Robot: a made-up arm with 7 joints. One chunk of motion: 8 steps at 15 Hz.
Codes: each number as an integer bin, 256 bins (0 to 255) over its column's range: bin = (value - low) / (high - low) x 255, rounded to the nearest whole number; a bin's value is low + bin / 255 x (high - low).
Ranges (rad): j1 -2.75..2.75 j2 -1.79..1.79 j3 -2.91..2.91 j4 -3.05..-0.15 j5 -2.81..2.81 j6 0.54..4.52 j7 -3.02..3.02
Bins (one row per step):
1: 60 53 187 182 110 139 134
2: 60 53 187 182 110 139 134
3: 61 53 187 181 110 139 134
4: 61 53 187 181 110 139 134
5: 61 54 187 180 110 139 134
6: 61 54 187 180 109 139 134
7: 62 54 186 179 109 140 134
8: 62 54 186 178 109 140 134
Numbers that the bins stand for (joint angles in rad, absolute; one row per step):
1: -1.4559 -1.0459 1.3580 -0.9802 -0.3857 2.7095 0.1540
2: -1.4559 -1.0459 1.3580 -0.9802 -0.3857 2.7095 0.1540
3: -1.4343 -1.0459 1.3580 -0.9916 -0.3857 2.7095 0.1540
4: -1.4343 -1.0459 1.3580 -0.9916 -0.3857 2.7095 0.1540
5: -1.4343 -1.0319 1.3580 -1.0029 -0.3857 2.7095 0.1540
6: -1.4343 -1.0319 1.3580 -1.0029 -0.4077 2.7095 0.1540
7: -1.4127 -1.0319 1.3352 -1.0143 -0.4077 2.7251 0.1540
8: -1.4127 -1.0319 1.3352 -1.0257 -0.4077 2.7251 0.1540

